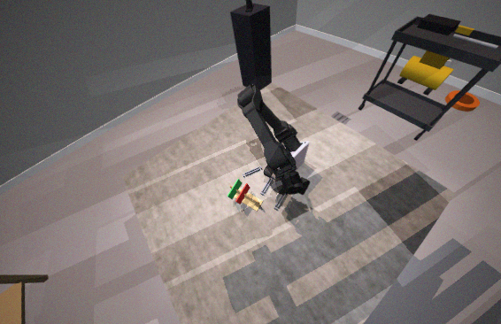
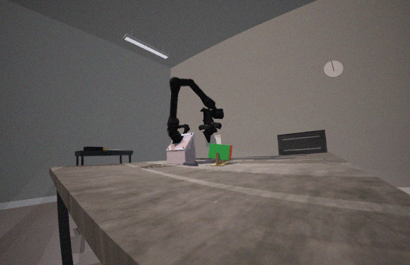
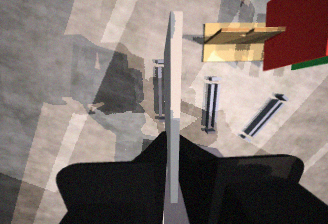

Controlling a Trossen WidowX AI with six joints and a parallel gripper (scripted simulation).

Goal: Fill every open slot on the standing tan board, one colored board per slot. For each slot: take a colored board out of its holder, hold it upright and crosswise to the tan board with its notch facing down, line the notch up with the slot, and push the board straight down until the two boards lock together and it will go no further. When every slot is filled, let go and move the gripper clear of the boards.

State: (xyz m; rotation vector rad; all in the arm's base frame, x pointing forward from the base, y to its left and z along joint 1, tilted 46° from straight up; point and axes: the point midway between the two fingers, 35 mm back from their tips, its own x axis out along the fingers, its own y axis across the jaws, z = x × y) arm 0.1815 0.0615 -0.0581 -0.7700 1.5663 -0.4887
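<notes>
Now: the red board 150 mm ahead of my gripper tip, 140 mm to the right of it and 70 mm below it. The rest, counted from my gripper tip: tan board: 140 mm to the right, 140 mm ahead, 100 mm below; then green board: 190 mm to the right, 160 mm ahead, 70 mm below; then grey-white board: 30 mm ahead, 10 mm to the left.
</notes>
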